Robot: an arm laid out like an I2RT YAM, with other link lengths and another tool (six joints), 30 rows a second.
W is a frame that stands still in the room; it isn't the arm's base.
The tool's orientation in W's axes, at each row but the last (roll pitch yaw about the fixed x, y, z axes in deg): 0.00, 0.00, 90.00; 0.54, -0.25, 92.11; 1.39, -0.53, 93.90; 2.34, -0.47, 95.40; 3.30, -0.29, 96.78; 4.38, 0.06, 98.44; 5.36, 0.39, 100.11; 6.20, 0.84, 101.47; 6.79, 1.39, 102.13; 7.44, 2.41, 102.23; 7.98, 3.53, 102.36; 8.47, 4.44, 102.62; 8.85, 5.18, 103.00
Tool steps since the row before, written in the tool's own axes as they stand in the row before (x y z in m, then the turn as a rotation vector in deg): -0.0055, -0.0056, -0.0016, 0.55, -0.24, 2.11; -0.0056, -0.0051, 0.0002, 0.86, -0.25, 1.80; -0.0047, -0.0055, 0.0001, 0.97, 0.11, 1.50; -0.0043, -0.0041, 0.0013, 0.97, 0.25, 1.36; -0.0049, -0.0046, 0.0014, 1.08, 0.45, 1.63; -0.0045, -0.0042, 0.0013, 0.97, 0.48, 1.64; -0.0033, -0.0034, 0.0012, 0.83, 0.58, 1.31; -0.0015, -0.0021, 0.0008, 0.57, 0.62, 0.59; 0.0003, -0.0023, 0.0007, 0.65, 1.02, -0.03; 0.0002, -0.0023, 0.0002, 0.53, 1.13, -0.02; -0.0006, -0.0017, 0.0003, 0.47, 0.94, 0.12; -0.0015, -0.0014, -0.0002, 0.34, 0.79, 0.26; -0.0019, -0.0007, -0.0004, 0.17, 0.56, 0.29
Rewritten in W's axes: 0.0056, -0.0055, -0.0016, 0.24, 0.55, 2.11; 0.0053, -0.0054, 0.0001, 0.24, 0.86, 1.80; 0.0058, -0.0043, -0.0001, -0.14, 0.95, 1.51; 0.0045, -0.0039, 0.0011, -0.28, 0.94, 1.38; 0.0052, -0.0043, 0.0011, -0.48, 1.02, 1.66; 0.0049, -0.0038, 0.0010, -0.49, 0.91, 1.67; 0.0040, -0.0026, 0.0009, -0.60, 0.75, 1.35; 0.0024, -0.0010, 0.0006, -0.66, 0.46, 0.65; 0.0022, 0.0008, 0.0004, -1.13, 0.42, 0.08; 0.0022, 0.0007, -0.0001, -1.21, 0.28, 0.10; 0.0018, -0.0002, 0.0001, -1.00, 0.28, 0.22; 0.0017, -0.0012, -0.0003, -0.81, 0.20, 0.35; 0.0010, -0.0017, -0.0003, -0.54, 0.08, 0.36
